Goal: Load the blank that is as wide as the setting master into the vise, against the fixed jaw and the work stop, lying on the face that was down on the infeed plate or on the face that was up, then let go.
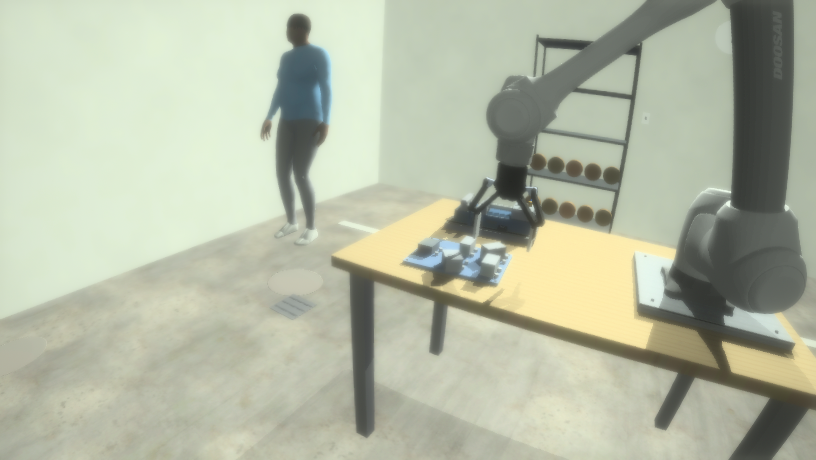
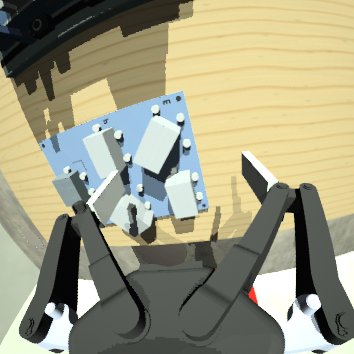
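Pixels of known places: gripper, fingertip midpoint: (image 1: 501, 243) (image 2: 179, 171); arm's base, origin of the base link: (image 1: 694, 289).
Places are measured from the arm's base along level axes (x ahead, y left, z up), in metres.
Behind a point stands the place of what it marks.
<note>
The blue infeed plate (image 1: 420, 260) @[x 0.710, y 0.255, z -0.013 m] (image 2: 135, 117) @[x 0.586, y 0.089, z -0.013 m] carries several pegs and grey blocks. A darker block (image 1: 428, 246) @[x 0.714, y 0.209, z 0.010 m] (image 2: 70, 187) @[x 0.715, y 0.174, z 0.012 m] is at its left, a long block (image 2: 104, 152) @[x 0.626, y 0.122, z 0.023 m] behind the left finger, the broadest block (image 2: 157, 145) @[x 0.554, y 0.121, z 0.026 m] at back right, a tilted block (image 2: 120, 212) @[x 0.633, y 0.220, z 0.023 m] at the front edge and another block (image 1: 490, 265) @[x 0.525, y 0.235, z 0.019 m] (image 2: 182, 195) @[x 0.533, y 0.197, z 0.023 m] at front right. I cannot tell which matches the setting master's width. The dark vise (image 1: 502, 225) @[x 0.600, y -0.070, z 0.019 m] (image 2: 55, 27) @[x 0.668, y -0.054, z -0.001 m] stands behind the plate; its jaws are partly hidden. My gripper (image 1: 504, 231) @[x 0.531, y 0.148, z 0.046 m] (image 2: 179, 171) @[x 0.531, y 0.148, z 0.046 m] is open and empty above the plate's right part.
The wooden table (image 1: 565, 285) @[x 0.344, y 0.147, z -0.021 m] (image 2: 280, 90) @[x 0.383, y 0.072, z -0.021 m] holds these things and the robot's base plate (image 1: 642, 285) @[x 0.148, y 0.070, z 0.001 m] at the right. A shelf rack (image 1: 633, 94) with round items stands behind the table. A person (image 1: 304, 82) stands on the floor to the table's left, by the wall.
</note>
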